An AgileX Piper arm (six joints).
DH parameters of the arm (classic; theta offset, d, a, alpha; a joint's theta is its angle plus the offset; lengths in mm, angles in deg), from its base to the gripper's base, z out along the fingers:
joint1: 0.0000 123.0 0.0 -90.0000
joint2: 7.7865 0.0 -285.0 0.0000
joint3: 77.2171 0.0 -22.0 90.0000
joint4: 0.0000 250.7 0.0 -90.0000
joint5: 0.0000 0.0 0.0 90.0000
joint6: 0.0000 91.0 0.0 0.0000
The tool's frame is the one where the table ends.
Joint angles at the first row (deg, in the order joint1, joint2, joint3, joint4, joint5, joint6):
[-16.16, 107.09, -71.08, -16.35, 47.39, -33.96]
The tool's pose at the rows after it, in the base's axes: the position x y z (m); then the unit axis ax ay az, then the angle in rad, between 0 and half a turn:
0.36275, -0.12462, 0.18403, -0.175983, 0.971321, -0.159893, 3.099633
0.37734, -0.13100, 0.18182, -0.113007, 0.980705, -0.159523, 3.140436
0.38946, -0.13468, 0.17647, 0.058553, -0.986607, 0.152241, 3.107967
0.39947, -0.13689, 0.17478, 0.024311, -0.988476, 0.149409, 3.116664
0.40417, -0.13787, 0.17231, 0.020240, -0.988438, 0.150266, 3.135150
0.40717, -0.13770, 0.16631, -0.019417, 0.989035, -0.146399, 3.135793
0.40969, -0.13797, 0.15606, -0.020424, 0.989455, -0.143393, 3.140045
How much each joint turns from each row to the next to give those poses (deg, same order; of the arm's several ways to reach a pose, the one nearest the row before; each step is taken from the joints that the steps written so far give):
[0.83, 3.89, -5.85, -3.36, 4.86, 9.05]
[0.00, 4.05, -6.07, -0.53, 5.27, 6.56]
[0.00, 3.75, -5.12, 0.66, 4.36, 5.15]
[0.00, 2.20, -3.47, 0.62, 1.34, 3.30]
[0.00, 0.83, -0.86, 0.06, -0.95, 0.58]
[0.00, 0.83, -0.06, 0.48, -1.33, 0.19]
[0.00, 1.37, 0.00, 0.12, -1.03, 0.17]

